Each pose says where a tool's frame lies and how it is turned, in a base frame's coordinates. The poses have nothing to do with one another.
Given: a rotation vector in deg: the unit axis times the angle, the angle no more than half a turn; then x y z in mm.
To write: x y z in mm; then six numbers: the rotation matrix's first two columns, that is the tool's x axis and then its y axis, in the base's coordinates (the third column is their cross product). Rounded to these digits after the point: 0 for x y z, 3 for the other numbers.
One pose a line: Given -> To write
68.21 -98.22 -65.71 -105 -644 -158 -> -105 -644 -158 -0.294 -0.952 0.081 -0.289 0.169 0.942
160.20 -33.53 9.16 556 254 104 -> 556 254 104 0.912 -0.376 0.164 -0.407 -0.879 0.248
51.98 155.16 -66.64 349 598 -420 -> 349 598 -420 -0.825 0.494 -0.273 0.538 0.543 -0.645
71.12 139.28 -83.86 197 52 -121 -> 197 52 -121 -0.678 0.608 -0.413 0.650 0.232 -0.724
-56.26 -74.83 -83.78 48 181 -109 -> 48 181 -109 -0.265 -0.120 0.957 0.964 -0.021 0.265
